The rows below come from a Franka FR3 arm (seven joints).
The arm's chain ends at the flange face. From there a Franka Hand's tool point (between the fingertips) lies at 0.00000 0.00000 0.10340 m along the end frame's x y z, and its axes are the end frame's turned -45 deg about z.
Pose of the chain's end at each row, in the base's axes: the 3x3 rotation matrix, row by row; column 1 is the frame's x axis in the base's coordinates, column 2 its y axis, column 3 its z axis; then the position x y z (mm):
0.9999 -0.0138 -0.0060; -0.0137 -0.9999 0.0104; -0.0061 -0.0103 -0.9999; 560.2 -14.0 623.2
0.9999 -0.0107 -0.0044; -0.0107 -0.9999 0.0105; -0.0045 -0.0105 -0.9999; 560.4 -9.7 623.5
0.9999 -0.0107 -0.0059; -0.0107 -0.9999 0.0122; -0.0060 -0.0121 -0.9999; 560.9 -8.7 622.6
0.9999 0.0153 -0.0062; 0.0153 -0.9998 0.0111; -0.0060 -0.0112 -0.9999; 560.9 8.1 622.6
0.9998 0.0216 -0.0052; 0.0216 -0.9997 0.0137; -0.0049 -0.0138 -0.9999; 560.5 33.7 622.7
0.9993 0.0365 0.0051; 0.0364 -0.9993 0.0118; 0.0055 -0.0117 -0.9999; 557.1 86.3 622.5
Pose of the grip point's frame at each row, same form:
0.7168 0.6973 -0.0060; 0.6973 -0.7167 0.0104; 0.0030 -0.0116 -0.9999; 559.6 -12.9 519.8
0.7146 0.6995 -0.0044; 0.6995 -0.7146 0.0105; 0.0042 -0.0106 -0.9999; 559.9 -8.6 520.1
0.7146 0.6995 -0.0059; 0.6995 -0.7146 0.0122; 0.0043 -0.0128 -0.9999; 560.3 -7.4 519.2
0.6962 0.7179 -0.0062; 0.7178 -0.6961 0.0111; 0.0037 -0.0122 -0.9999; 560.3 9.2 519.2
0.6917 0.7222 -0.0052; 0.7222 -0.6916 0.0137; 0.0063 -0.0132 -0.9999; 560.0 35.1 519.3
0.6808 0.7324 0.0051; 0.7324 -0.6809 0.0118; 0.0122 -0.0044 -0.9999; 557.6 87.5 519.1

